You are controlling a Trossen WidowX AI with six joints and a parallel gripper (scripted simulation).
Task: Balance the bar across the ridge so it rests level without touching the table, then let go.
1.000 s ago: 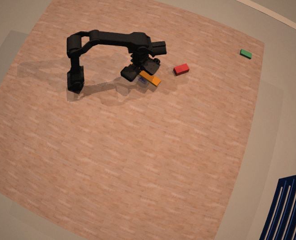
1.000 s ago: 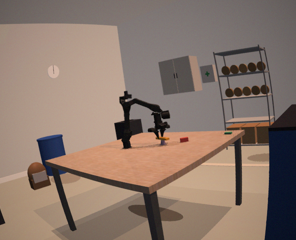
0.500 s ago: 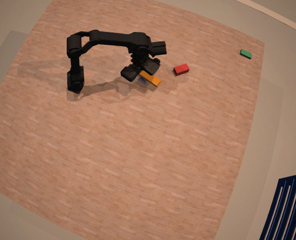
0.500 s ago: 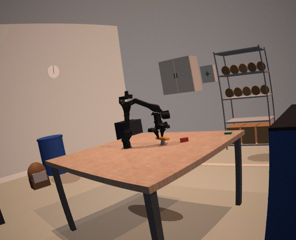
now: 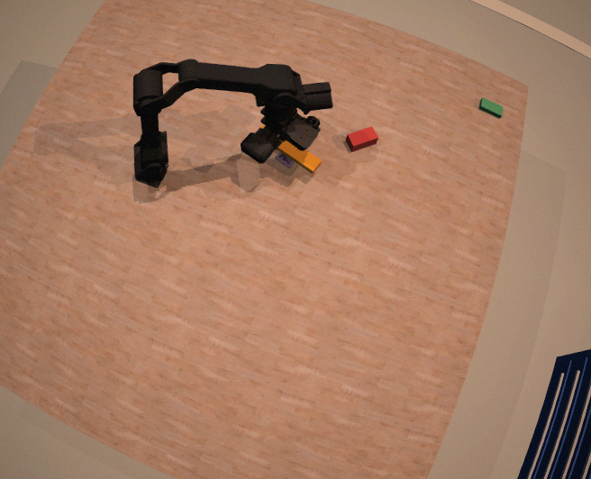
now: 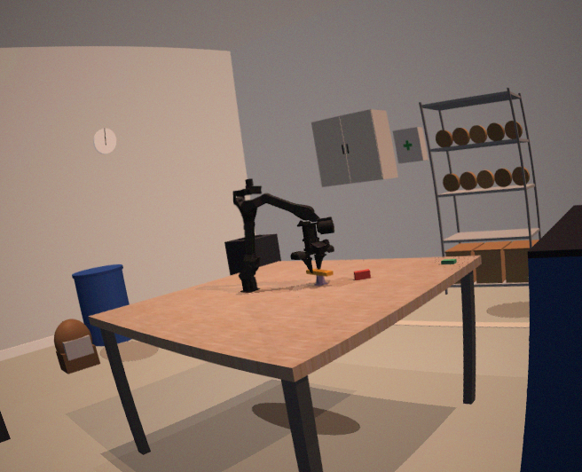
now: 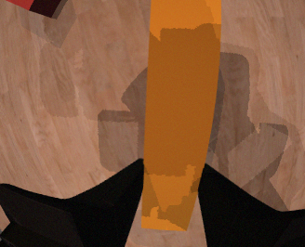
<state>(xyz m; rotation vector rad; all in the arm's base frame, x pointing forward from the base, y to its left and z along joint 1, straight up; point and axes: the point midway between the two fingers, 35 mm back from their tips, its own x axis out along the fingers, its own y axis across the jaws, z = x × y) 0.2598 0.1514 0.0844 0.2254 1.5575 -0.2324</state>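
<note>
Now: the orange bar 3 cm ahead of my gripper tip and 1 cm to the right of it. Round my gripper tip: red block: 17 cm ahead, 9 cm to the left, 3 cm below; green block: 48 cm ahead, 35 cm to the left, 4 cm below.
</note>
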